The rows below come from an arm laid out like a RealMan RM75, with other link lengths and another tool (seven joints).
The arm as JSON. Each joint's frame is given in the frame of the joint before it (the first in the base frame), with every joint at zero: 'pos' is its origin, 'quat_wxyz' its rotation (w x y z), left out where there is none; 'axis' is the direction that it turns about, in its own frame. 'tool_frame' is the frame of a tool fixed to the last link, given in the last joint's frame.
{
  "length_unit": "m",
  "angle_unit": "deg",
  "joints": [
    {
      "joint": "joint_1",
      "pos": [
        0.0,
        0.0,
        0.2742
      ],
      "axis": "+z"
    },
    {
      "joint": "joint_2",
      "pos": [
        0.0,
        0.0,
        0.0
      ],
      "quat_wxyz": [
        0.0,
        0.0,
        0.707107,
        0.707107
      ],
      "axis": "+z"
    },
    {
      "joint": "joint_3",
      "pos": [
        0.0,
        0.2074,
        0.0
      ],
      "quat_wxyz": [
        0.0,
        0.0,
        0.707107,
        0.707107
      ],
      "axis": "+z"
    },
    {
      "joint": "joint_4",
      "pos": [
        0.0,
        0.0,
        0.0
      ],
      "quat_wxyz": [
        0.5,
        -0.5,
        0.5,
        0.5
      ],
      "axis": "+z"
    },
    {
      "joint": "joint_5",
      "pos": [
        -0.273,
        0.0,
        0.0
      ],
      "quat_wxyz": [
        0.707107,
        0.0,
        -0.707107,
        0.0
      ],
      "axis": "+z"
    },
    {
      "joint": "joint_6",
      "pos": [
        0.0,
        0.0,
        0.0
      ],
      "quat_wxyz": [
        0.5,
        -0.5,
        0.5,
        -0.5
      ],
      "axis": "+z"
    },
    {
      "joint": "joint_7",
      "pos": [
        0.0,
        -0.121,
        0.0
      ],
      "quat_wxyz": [
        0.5,
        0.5,
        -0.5,
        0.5
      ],
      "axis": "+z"
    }
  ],
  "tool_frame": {
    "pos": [
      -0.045,
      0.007,
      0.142
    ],
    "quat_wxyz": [
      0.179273,
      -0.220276,
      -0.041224,
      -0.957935
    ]
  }
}
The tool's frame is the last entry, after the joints.
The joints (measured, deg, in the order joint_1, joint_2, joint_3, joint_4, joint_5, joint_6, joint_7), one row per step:
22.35, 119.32, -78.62, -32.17, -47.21, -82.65, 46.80
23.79, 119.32, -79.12, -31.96, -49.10, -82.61, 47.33
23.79, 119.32, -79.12, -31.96, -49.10, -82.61, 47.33
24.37, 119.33, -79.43, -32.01, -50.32, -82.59, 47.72
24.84, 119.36, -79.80, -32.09, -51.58, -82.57, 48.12
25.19, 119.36, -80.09, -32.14, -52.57, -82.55, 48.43
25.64, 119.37, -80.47, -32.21, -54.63, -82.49, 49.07
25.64, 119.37, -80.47, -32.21, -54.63, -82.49, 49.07
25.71, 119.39, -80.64, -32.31, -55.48, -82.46, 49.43
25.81, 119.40, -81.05, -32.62, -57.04, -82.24, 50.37
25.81, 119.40, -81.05, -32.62, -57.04, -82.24, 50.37
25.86, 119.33, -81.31, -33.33, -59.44, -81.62, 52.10
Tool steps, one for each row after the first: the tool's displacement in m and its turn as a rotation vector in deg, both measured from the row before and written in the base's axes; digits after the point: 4 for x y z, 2 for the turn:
-0.0106, -0.0018, -0.0117, -1.89, -1.42, 1.87
0.0000, 0.0000, 0.0000, 0.00, 0.00, 0.00
-0.0049, -0.0020, -0.0069, -1.14, -0.90, 0.99
-0.0042, -0.0026, -0.0073, -1.19, -0.94, 0.94
-0.0028, -0.0021, -0.0056, -0.92, -0.78, 0.70
-0.0027, -0.0044, -0.0105, -1.73, -1.57, 1.02
0.0000, 0.0000, 0.0000, 0.00, 0.00, 0.00
-0.0005, -0.0020, -0.0042, -0.76, -0.61, 0.31
-0.0006, -0.0034, -0.0080, -1.54, -1.16, 0.41
0.0000, 0.0000, 0.0000, 0.00, 0.00, 0.00
0.0010, -0.0028, -0.0094, -1.98, -1.80, 0.13

